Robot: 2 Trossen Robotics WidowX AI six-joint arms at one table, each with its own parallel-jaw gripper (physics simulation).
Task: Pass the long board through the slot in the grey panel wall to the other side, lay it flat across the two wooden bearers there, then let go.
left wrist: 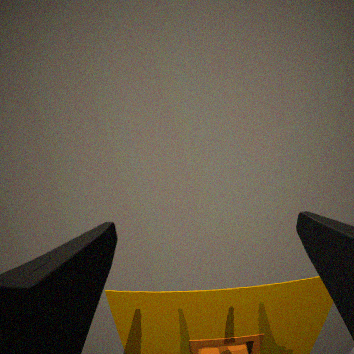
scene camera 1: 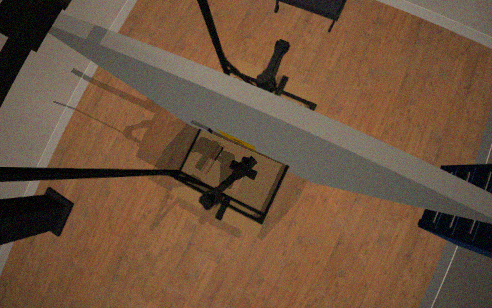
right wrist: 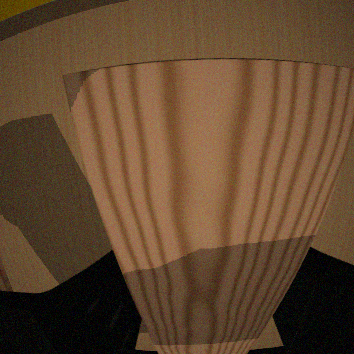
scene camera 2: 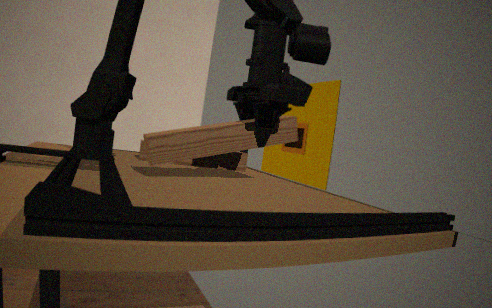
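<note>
The long board is wood with a striped grain. My right gripper is shut on it near its end toward the wall. In scene camera 2 that end is raised and the opposite end slants down near the table. The raised end overlaps the left edge of the slot in the picture; I cannot tell whether it enters. The grey panel wall carries a yellow plate around the slot. My left gripper is open and empty, facing the wall. The bearers do not show clearly.
The table has a black rail along its near edge. A dark piece and a small wooden part show under the board. The yellow plate surrounds the orange slot frame.
</note>
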